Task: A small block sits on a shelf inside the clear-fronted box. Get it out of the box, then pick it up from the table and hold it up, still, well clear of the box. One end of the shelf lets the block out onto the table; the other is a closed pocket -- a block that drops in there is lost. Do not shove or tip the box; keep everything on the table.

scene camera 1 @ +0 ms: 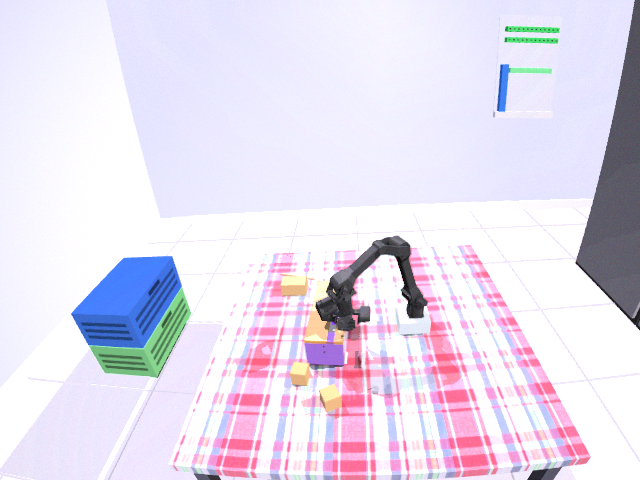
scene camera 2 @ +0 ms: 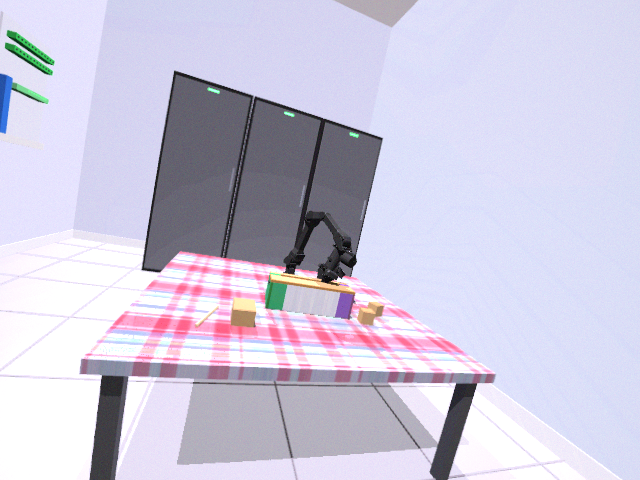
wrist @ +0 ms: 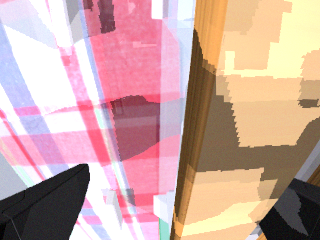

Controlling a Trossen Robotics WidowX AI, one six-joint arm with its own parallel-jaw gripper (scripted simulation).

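Labels:
I can see a long box in scene camera 1 (pixel 324 344), and the box is visible to me in the wrist view and in scene camera 2 too. On the long box, (wrist: pixel 232 103) and (scene camera 2: pixel 332 281) are the same spot.

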